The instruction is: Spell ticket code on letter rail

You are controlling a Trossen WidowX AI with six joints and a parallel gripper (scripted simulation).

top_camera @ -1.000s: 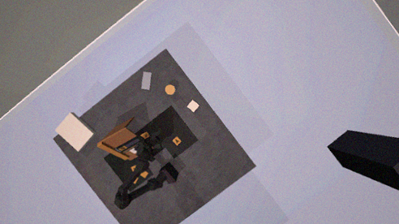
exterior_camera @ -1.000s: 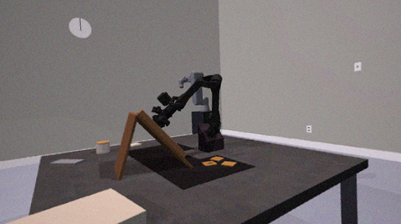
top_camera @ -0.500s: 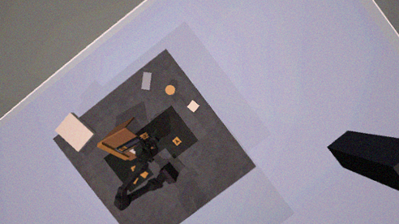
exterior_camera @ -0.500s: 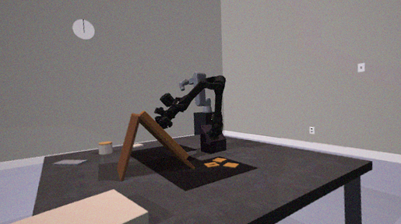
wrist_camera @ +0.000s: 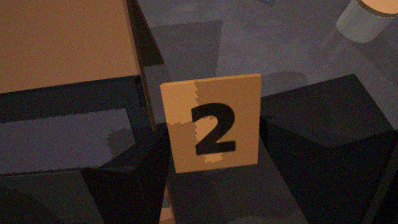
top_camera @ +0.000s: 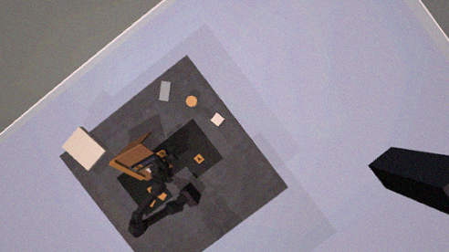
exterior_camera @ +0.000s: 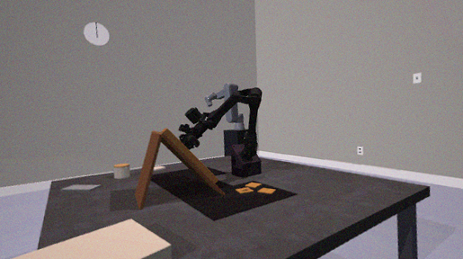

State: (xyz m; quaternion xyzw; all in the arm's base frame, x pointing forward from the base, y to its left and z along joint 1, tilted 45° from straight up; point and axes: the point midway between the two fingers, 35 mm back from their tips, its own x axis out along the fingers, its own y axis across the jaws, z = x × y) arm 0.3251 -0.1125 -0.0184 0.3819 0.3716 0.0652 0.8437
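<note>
Right now the white ticket is 16 cm to the left of my gripper tip, 8 cm below it and 4 cm behind it. The rest, counted from my gripper tip: letter tile (right at my gripper tip); then black mat (15 cm below, 15 cm behind, 9 cm to the left); then small white square (44 cm to the right, 15 cm below, 5 cm behind).
</note>
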